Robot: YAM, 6 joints.
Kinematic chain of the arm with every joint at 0, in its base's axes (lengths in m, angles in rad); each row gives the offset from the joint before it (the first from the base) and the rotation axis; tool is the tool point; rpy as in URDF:
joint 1: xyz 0 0 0.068 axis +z
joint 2: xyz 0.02 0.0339 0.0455 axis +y
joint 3: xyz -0.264 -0.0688 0 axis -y
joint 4: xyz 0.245 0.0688 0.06 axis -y
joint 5: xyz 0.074 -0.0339 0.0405 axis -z
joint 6: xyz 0.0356 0 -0.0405 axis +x
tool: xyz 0 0 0 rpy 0 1.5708 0
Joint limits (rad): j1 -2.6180..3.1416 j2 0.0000..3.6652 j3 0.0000..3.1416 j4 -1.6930..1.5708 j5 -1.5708..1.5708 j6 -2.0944..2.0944
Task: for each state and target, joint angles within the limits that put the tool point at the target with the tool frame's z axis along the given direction. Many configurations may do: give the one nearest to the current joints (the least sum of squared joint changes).
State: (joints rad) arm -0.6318 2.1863 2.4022 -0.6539 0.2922 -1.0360
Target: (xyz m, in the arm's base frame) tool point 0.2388 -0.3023 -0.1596 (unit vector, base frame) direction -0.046 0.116 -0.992
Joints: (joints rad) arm -0.9055 2.9231 1.6108 -0.3785 -0.0354 -1.0360
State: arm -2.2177 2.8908 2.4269 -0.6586 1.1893 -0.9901
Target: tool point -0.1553 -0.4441 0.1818 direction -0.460 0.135 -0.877
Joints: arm -1.8709 2.4136 2.1651 -1.3142 0.5002 -0.9901
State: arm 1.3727 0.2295 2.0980 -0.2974 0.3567 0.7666
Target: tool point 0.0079 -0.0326 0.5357 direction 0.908 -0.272 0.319
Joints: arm 0.7536 0.5662 1.4551 -0.2984 0.9607 0.7666
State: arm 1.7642 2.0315 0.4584 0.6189 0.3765 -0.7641
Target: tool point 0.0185 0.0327 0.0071 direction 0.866 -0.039 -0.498
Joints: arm 1.9181 2.3186 0.0015 0.1591 0.9294 -0.7641
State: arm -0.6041 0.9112 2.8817 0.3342 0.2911 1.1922
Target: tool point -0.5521 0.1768 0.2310 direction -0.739 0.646 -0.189
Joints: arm -0.2846 0.3498 3.0553 0.6452 -0.4254 1.1922
